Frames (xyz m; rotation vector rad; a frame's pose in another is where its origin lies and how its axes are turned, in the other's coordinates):
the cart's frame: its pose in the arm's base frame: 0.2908 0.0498 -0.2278 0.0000 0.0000 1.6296
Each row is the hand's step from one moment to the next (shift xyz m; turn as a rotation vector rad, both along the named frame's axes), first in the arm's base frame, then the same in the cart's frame.
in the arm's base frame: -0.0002 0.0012 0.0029 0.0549 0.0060 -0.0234
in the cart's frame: 0.0012 0.0001 0.0029 0.0028 -0.0552 -0.0234
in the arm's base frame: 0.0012 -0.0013 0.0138 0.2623 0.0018 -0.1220
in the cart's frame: -0.0014 -0.0011 0.0138 -0.0136 -0.2620 -0.1220
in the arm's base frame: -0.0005 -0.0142 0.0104 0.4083 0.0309 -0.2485
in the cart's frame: -0.0141 0.0013 0.0104 0.0069 -0.4094 -0.2485
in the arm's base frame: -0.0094 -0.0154 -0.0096 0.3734 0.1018 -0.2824
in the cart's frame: -0.0148 0.0103 -0.0096 0.0797 -0.3787 -0.2824
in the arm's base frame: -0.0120 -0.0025 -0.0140 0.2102 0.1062 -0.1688
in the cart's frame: -0.0018 0.0121 -0.0140 0.0937 -0.2161 -0.1688
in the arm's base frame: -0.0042 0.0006 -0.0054 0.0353 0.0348 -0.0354
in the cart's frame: 0.0008 0.0042 -0.0054 0.0327 -0.0373 -0.0354
